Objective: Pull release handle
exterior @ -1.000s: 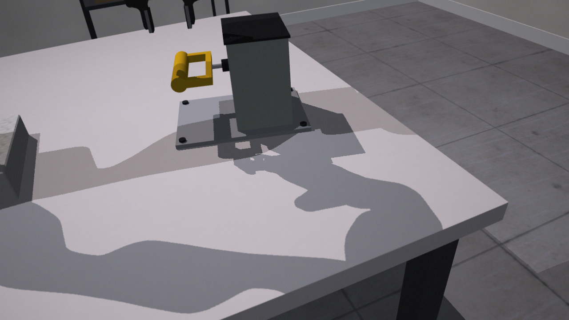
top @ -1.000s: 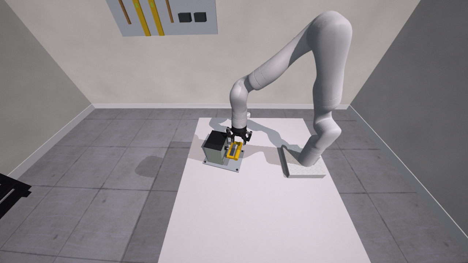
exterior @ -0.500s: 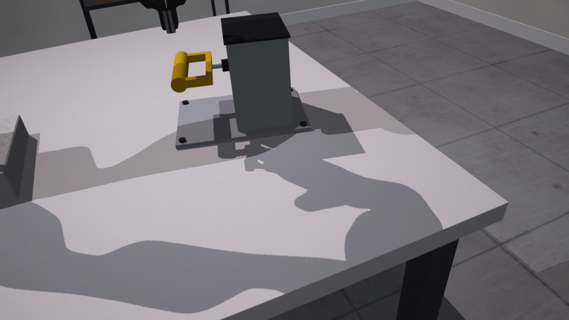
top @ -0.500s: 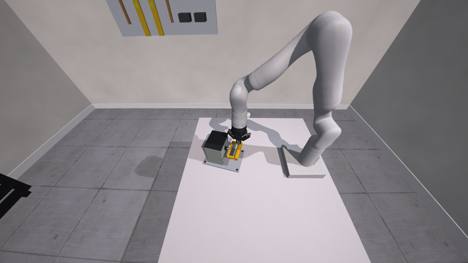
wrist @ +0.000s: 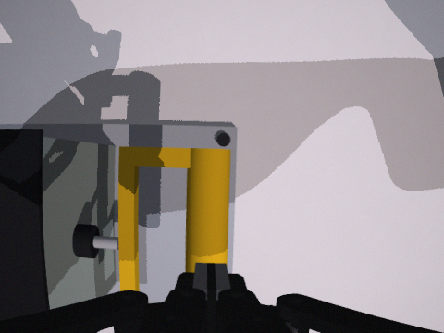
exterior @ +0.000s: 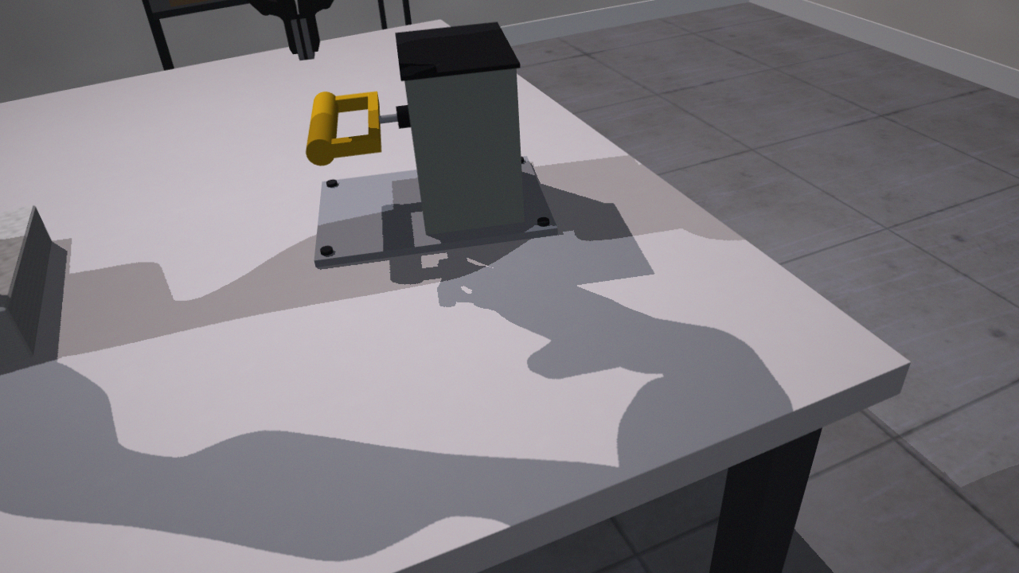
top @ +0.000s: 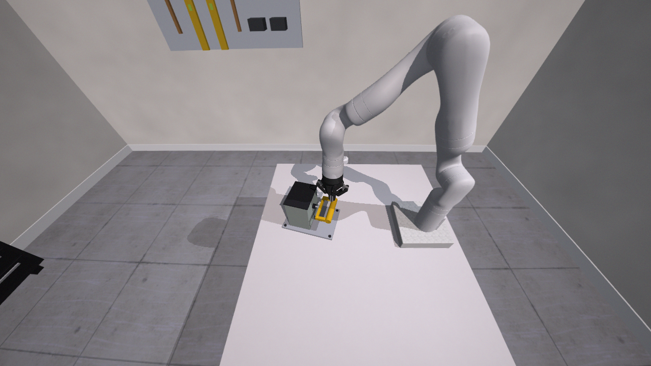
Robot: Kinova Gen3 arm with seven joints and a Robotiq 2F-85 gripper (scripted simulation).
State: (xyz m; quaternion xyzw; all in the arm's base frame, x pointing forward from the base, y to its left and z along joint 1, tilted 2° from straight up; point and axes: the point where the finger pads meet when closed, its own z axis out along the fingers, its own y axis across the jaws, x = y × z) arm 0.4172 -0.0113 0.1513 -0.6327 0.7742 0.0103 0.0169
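My gripper is now 9 cm above the grip, 5 cm short of it and 1 cm to the left of it.
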